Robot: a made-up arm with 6 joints.
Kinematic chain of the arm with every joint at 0, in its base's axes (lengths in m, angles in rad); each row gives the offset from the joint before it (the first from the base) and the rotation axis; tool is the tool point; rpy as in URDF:
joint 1: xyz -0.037 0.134 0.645 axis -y
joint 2: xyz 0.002 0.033 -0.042 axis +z
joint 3: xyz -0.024 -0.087 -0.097 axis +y
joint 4: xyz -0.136 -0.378 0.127 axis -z
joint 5: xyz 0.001 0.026 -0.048 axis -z
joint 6: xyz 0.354 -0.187 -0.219 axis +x
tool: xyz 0.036 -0.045 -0.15 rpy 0 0 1.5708
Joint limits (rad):
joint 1: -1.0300..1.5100
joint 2: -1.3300..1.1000
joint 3: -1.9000..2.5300
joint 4: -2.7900..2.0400
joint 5: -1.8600..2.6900
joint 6: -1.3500..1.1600
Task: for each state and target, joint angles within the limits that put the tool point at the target. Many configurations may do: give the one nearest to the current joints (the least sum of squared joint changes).
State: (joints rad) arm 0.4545 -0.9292 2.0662 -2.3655 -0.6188 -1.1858
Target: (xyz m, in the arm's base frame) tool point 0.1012 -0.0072 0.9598
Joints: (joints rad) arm 0.0503 -0.4978 2.3616 -2.3361 -0.6437 -1.2271
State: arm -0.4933 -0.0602 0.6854 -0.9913 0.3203 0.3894
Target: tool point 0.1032 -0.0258 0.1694
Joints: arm -0.0112 0.2356 0.2481 -1.1350 0.1474 0.4029
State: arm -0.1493 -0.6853 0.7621 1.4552 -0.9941 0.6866
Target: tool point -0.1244 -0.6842 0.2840
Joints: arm 0.0208 0.1186 0.8860 1.6511 -0.7803 0.8455
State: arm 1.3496 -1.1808 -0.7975 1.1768 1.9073 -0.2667
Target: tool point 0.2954 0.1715 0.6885
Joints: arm 1.5100 -0.8638 -0.7511 1.5686 2.4768 -1.0188
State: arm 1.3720 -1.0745 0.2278 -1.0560 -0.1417 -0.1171
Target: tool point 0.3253 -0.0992 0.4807
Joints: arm 1.2675 -1.1041 -0.0883 -1.0829 -0.1681 -0.2284
